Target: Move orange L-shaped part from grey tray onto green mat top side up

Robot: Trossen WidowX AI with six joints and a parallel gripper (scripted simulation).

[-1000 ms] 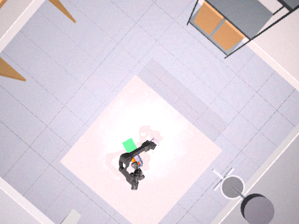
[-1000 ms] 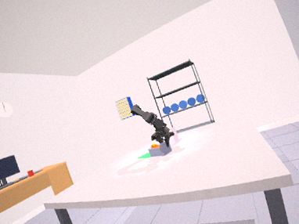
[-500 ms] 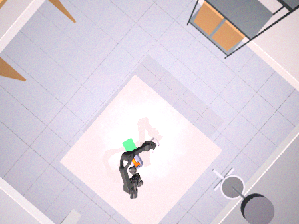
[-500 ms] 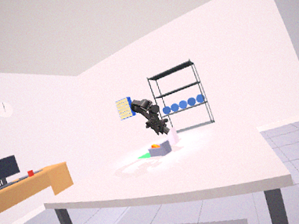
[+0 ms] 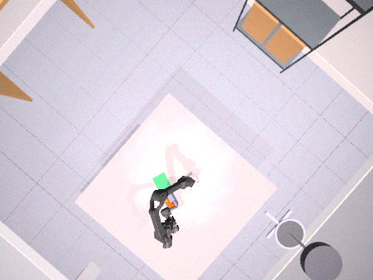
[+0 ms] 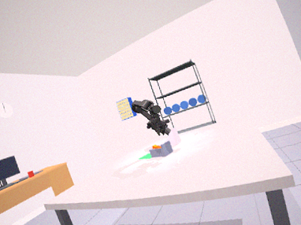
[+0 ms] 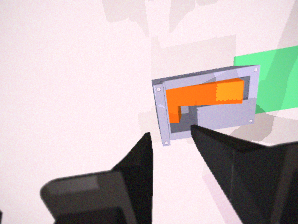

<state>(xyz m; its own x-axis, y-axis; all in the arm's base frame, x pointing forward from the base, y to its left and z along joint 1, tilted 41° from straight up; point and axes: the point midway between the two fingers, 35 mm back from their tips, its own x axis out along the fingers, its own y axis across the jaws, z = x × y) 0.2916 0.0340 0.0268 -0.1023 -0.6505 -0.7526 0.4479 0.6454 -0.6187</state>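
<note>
The orange L-shaped part is 100 mm below my gripper tip, 40 mm to the right of it and 30 mm behind it. Also, from my gripper tip: green mat 200 mm to the right, 160 mm below, 110 mm behind.
</note>
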